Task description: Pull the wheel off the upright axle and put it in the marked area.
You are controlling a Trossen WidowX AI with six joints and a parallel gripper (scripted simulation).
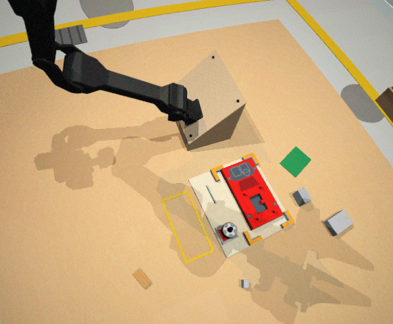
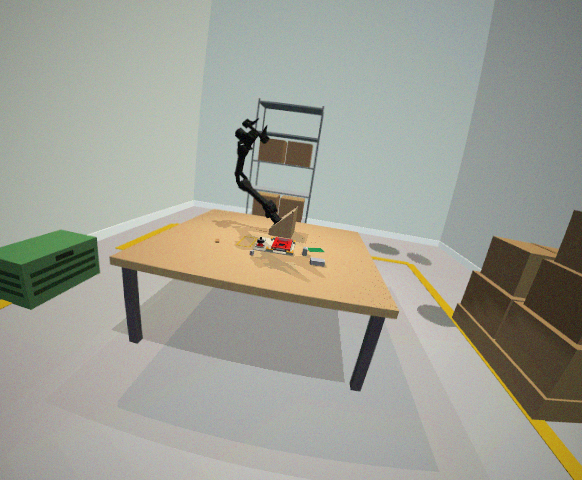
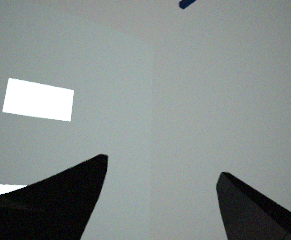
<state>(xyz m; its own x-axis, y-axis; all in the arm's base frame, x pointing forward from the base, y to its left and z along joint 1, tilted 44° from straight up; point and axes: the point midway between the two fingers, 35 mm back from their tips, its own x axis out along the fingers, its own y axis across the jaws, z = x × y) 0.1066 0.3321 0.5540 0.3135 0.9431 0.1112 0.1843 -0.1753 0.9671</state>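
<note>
My gripper tip is now 170 mm short of the wheel, 140 mm to the right of it and 680 mm above it. Round my gripper tip: green square 440 mm to the left, 720 mm below; small wooden block 230 mm ahead, 110 mm to the right, 710 mm below; small grey cube 310 mm ahead, 150 mm to the left, 710 mm below.
</note>
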